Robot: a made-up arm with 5 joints.
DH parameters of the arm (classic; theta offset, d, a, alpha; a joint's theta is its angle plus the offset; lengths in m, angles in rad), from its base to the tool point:
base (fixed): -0.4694 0 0.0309 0
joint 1: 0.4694 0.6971 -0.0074 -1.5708
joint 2: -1.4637 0 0.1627 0
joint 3: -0.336 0 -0.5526 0
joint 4: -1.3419 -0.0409 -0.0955 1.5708
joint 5: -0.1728 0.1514 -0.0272 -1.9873
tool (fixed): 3.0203 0.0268 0 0
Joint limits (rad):
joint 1: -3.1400..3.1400
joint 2: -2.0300..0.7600
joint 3: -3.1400..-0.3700
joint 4: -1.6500..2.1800
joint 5: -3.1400..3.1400
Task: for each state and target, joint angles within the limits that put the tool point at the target. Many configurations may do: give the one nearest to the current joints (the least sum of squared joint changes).
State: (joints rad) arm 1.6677 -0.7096 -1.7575 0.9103 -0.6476
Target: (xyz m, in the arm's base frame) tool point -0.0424 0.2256 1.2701
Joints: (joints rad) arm 1.8736 -1.0963 -1.3929 1.6102 -0.8088
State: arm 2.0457 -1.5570 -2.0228 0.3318 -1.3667
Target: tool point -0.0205 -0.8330 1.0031
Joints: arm 1.5010 -1.5832 -2.4761 0.2540 -1.1887
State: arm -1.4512 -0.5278 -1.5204 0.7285 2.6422
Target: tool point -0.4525 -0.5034 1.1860
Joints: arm -2.2335 0.1769 -2.0183 0.4780 2.3801
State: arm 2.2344 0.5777 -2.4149 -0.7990 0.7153
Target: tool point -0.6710 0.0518 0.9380
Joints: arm 3.0937 0.7600 -2.0049 -0.9670 0.6688
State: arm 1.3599 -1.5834 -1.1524 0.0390 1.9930
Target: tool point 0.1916 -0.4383 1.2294
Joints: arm 1.7784 -2.0300 -1.0924 -0.6439 1.9779
